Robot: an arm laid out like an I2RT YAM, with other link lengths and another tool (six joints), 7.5 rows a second.
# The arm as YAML. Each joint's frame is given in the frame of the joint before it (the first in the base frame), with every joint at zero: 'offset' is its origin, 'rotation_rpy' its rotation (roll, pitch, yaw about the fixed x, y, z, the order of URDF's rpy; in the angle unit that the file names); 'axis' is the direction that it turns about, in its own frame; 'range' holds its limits. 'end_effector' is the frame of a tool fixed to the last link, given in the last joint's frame.
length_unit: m
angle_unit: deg
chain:
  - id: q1
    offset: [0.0, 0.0, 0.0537]
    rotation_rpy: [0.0, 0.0, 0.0]
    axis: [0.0, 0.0, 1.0]
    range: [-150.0, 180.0]
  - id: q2
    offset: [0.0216, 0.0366, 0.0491]
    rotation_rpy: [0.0, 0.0, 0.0]
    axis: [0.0, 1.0, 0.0]
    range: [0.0, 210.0]
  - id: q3
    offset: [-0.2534, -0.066, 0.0]
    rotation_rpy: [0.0, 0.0, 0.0]
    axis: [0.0, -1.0, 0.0]
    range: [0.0, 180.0]
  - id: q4
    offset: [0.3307, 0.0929, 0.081]
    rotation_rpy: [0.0, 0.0, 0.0]
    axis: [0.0, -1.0, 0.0]
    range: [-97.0, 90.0]
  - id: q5
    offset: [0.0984, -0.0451, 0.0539]
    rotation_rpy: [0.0, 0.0, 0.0]
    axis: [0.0, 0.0, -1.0]
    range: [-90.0, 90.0]
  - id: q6
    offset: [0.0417, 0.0, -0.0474]
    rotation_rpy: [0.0, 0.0, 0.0]
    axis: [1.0, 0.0, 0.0]
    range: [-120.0, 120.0]
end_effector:
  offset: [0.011, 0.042, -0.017]
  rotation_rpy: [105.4, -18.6, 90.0]
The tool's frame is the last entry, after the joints.
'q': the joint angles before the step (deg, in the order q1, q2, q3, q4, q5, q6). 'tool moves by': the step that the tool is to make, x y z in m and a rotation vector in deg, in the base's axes. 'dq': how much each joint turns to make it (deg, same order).
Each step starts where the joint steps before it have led.
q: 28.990 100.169 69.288 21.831 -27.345 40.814
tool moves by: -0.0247 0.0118 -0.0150 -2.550 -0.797 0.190
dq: 2.631 -2.429 -4.329 0.257 2.851 -2.387
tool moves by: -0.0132 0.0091 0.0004 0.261 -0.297 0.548
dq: 1.752 -1.067 -1.308 0.755 1.173 0.304
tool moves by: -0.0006 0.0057 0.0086 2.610 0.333 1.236
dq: 0.575 0.740 1.123 1.769 -1.026 2.430
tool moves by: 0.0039 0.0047 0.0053 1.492 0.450 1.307
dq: 0.155 1.466 1.915 0.632 -1.337 1.463
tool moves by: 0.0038 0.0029 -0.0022 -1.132 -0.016 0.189
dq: -0.003 1.007 1.315 -1.393 -0.067 -1.069
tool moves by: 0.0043 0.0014 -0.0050 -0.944 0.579 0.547
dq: -0.189 1.184 1.039 -1.140 -0.659 -0.629
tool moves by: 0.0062 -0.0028 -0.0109 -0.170 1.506 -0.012
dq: -0.655 1.399 -0.001 0.340 -0.751 0.640
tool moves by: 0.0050 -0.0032 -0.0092 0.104 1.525 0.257
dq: -0.621 1.177 -0.073 0.412 -1.034 0.831
